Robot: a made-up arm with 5 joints.
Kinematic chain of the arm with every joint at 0, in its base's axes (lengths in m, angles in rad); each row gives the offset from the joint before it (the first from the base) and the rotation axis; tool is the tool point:
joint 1: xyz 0 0 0.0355 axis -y
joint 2: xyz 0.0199 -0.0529 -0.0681 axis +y
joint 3: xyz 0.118 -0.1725 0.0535 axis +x
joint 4: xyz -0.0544 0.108 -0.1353 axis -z
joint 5: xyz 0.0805 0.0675 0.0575 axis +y
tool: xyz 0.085 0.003 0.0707
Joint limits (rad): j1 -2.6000..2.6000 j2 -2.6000..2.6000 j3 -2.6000..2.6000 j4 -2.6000..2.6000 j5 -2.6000..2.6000
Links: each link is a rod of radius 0.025 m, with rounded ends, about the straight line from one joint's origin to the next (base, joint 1, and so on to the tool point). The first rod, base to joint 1, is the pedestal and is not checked.
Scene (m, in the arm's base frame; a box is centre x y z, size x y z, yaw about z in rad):
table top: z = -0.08
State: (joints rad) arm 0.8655 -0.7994 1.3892 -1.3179 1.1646
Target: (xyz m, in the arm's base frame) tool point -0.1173 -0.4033 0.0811
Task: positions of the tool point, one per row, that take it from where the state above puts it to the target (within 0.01 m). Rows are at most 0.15 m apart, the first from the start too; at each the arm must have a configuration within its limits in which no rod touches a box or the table.
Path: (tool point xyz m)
1: -0.2954 -0.1358 0.0490
2: -0.2895 -0.2310 0.0829
3: -0.2482 -0.3153 0.1034
4: -0.1851 -0.3751 0.1025
5: -0.1173 -0.4033 0.0811

